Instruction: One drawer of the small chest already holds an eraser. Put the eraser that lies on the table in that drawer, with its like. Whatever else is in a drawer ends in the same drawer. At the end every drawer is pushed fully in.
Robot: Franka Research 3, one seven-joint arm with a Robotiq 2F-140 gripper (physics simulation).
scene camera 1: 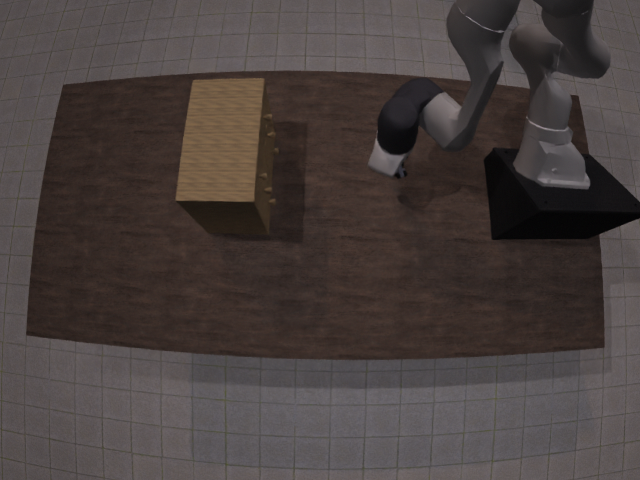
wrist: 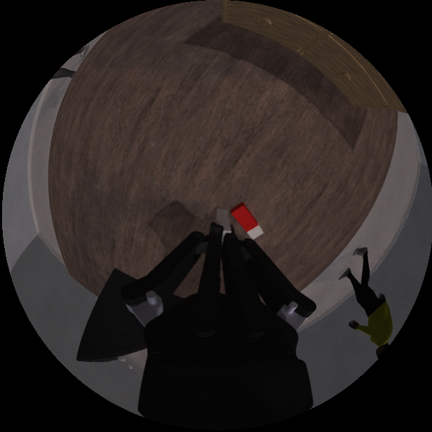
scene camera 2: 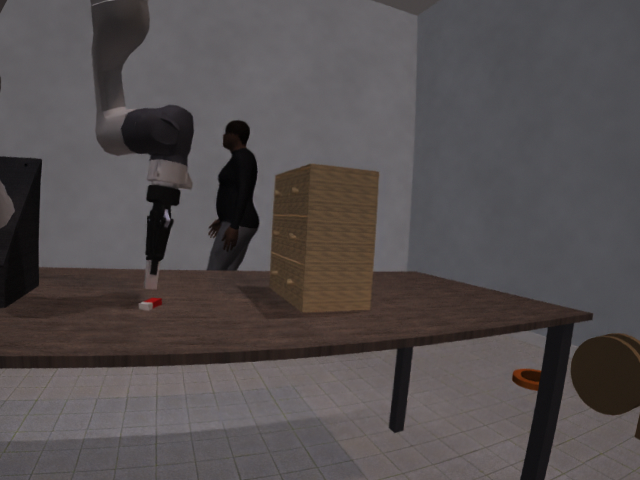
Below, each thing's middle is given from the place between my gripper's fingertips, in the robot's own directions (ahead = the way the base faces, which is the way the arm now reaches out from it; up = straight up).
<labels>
I see my gripper 410 mm short of the wooden chest (scene camera 1: 216, 183), 130 mm below it and 80 mm to the right of it.
</labels>
